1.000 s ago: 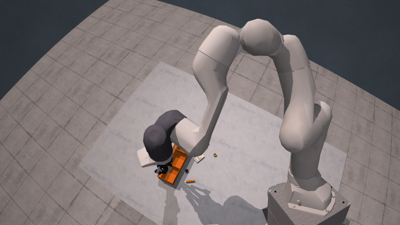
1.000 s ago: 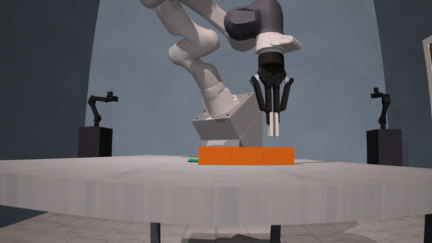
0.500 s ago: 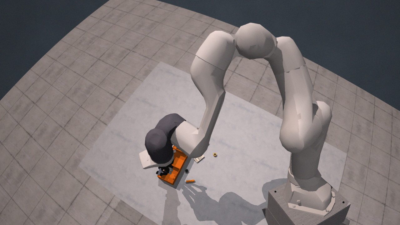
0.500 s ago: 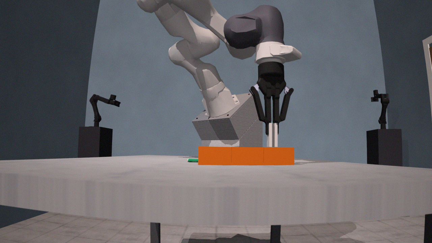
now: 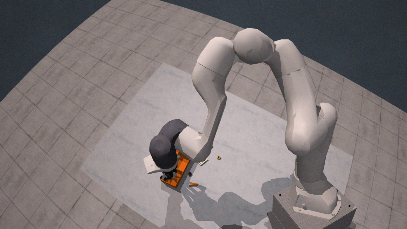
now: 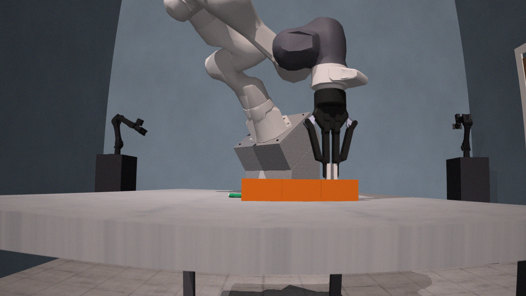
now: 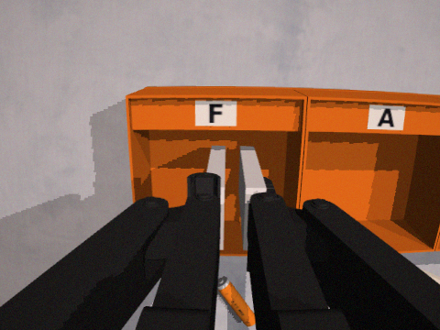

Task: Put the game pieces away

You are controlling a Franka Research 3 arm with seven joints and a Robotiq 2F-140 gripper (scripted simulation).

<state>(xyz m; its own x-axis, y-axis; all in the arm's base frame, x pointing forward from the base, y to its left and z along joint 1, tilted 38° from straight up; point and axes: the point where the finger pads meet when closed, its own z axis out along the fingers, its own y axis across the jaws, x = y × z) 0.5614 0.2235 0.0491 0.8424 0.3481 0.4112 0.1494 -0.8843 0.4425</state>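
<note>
Now: the white domino 150 mm to the right of my hand, 70 mm behind it and 40 mm below it. Also, from my hand: orange battery: 100 mm behind, 40 mm below, 20 mm to the right; black nut: 60 mm to the right, 60 mm behind, 50 mm below; orange bin: 70 mm to the right, 30 mm below, 20 mm ahead.
</note>
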